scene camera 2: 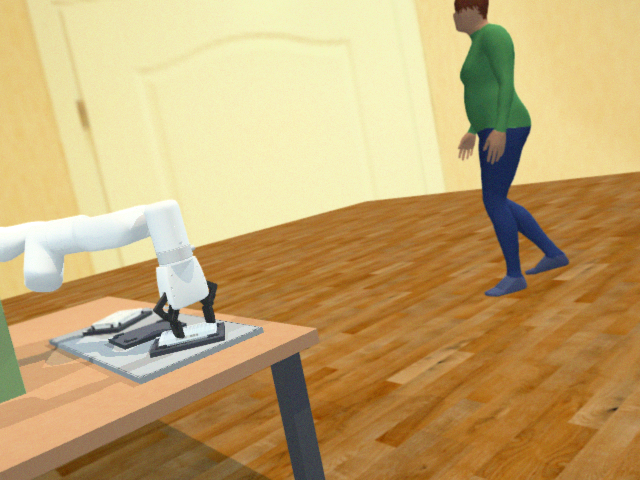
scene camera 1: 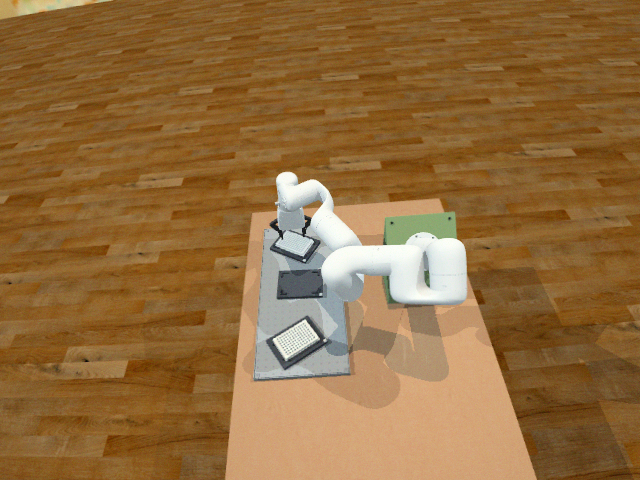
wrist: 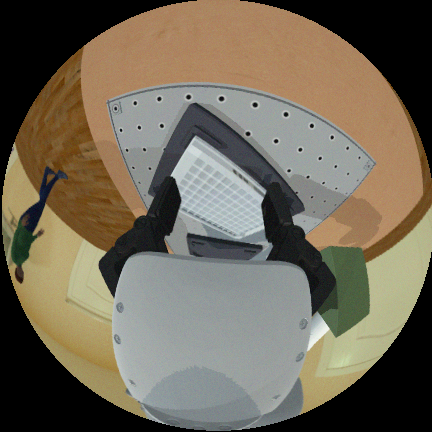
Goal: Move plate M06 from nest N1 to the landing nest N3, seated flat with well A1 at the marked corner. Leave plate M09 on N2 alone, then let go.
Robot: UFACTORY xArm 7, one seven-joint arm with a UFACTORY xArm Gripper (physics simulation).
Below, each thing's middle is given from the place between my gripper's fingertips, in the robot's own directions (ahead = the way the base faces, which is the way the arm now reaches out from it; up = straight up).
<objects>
The gridded plate [scene camera 2: 193, 332] lies 10 mm behind my hand, 30 mm to the left of it and 10 mm below it.
</objects>
